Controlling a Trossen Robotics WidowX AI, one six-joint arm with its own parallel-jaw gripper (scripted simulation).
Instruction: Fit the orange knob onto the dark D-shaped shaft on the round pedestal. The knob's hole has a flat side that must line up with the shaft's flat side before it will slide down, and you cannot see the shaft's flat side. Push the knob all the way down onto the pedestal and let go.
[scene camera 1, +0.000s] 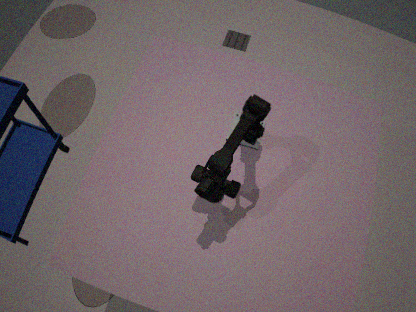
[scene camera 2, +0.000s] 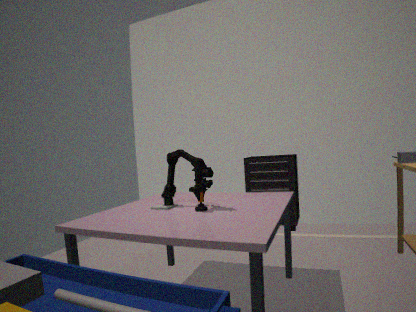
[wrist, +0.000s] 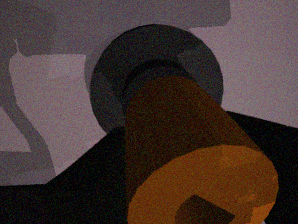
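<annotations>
My gripper (wrist: 173, 129), 0.10 m from the lens. Dark round pedestal (wrist: 144, 53), 0.14 m from the lens.
</annotations>
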